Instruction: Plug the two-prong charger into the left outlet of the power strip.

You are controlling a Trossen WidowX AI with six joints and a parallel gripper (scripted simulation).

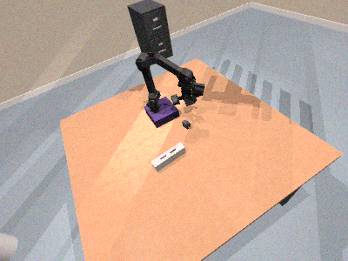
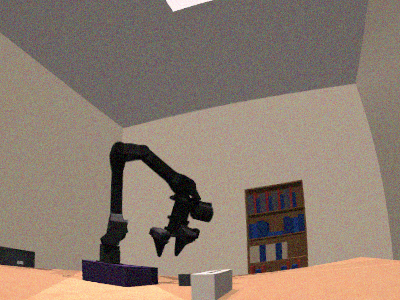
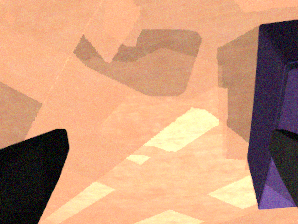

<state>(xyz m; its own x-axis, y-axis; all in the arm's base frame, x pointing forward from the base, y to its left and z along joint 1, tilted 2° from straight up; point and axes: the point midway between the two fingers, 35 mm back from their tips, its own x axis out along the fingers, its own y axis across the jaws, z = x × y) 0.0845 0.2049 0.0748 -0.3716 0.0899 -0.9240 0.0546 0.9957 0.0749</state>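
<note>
Now: gripper tip 13 cm short of the dark grey charger, 5 cm to the left of it and 8 cm above it.
</note>
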